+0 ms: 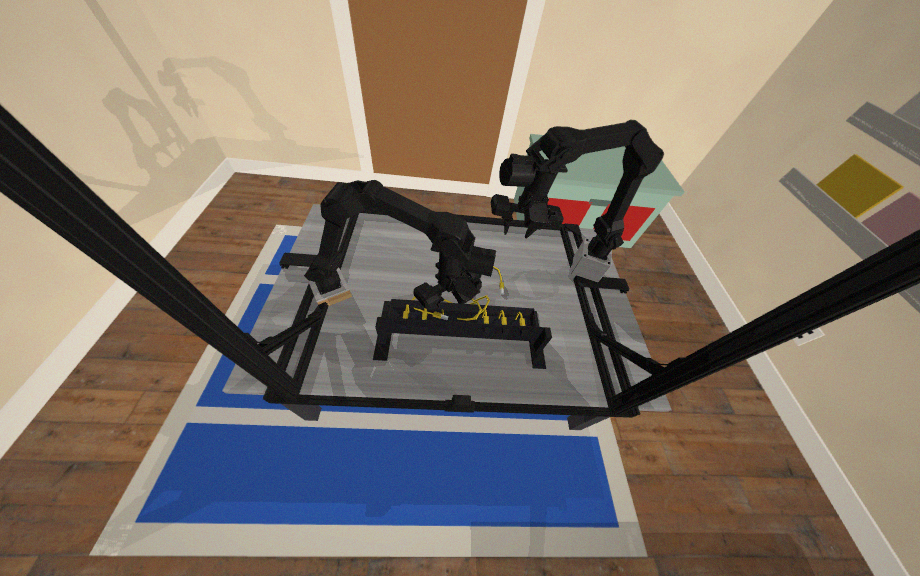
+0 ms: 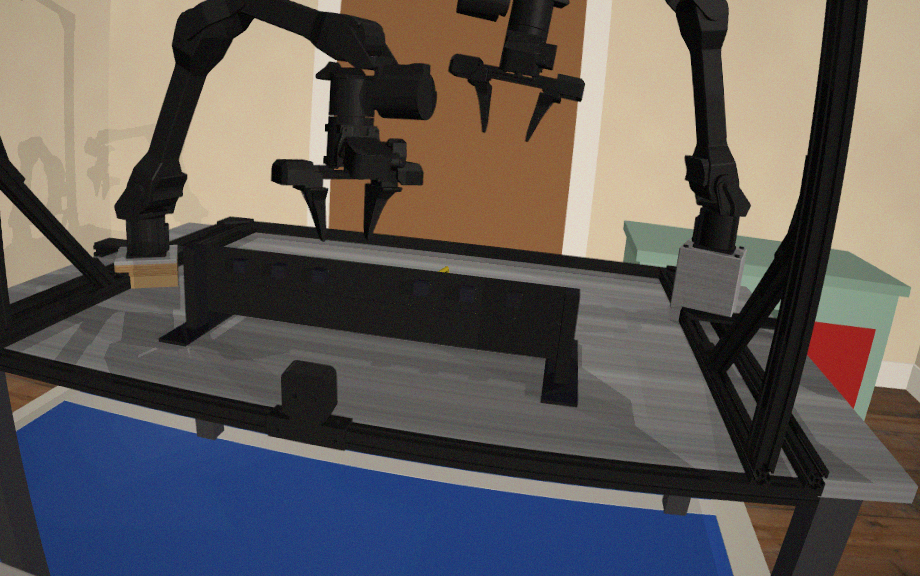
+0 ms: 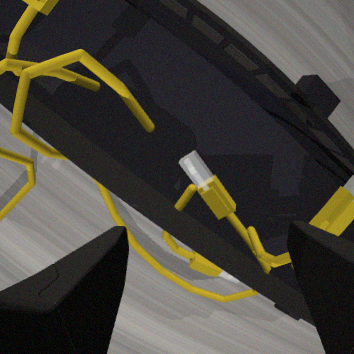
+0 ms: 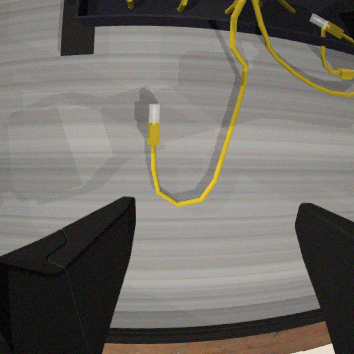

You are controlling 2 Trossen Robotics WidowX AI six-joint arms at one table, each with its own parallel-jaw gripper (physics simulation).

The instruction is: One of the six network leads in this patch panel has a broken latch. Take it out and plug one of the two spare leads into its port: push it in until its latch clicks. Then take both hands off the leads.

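Seen in the pictures: left gripper, fingertip midpoint: (image 1: 447, 301) (image 2: 345, 240) (image 3: 209, 236); right gripper, fingertip midpoint: (image 1: 515, 235) (image 2: 505, 137) (image 4: 219, 212); left arm's base at its link origin: (image 1: 328, 283) (image 2: 147, 252); right arm's base at its link origin: (image 1: 597, 251) (image 2: 714, 247).
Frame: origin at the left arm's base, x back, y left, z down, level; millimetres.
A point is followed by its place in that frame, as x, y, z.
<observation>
The black patch panel (image 1: 461, 331) (image 2: 380, 312) (image 3: 135, 190) (image 4: 150, 22) stands on two feet, with several yellow leads seated. One loose yellow plug (image 3: 217, 197) @(-251, -258, 6) (image 4: 334, 30) @(-254, -253, 8) with a clear tip lies over the panel, its tip clear of any port. Another yellow plug (image 3: 205, 265) @(-247, -192, 27) (image 4: 345, 74) @(-252, -190, 28) lies by the panel's edge; which is the broken lead I cannot tell. A spare lead's plug (image 1: 501, 279) @(-531, -224, 37) (image 4: 153, 133) @(-516, -246, 31) lies on the table. My left gripper (image 2: 345, 238) @(-268, -273, -75) (image 3: 209, 236) @(-268, -273, -75) is open and empty above the panel. My right gripper (image 1: 517, 234) @(-494, -247, -214) (image 2: 505, 135) @(-494, -247, -214) (image 4: 219, 212) @(-494, -247, -214) is open and empty, high behind the panel.
Yellow cables (image 3: 165, 272) (image 4: 230, 132) loop from the panel over the grey table (image 2: 434, 413) @(-300, -528, 44). Black frame rails (image 1: 380, 401) @(0, -398, 49) edge the table. A small black block (image 2: 308, 388) @(-173, -527, 4) is mounted on the front rail.
</observation>
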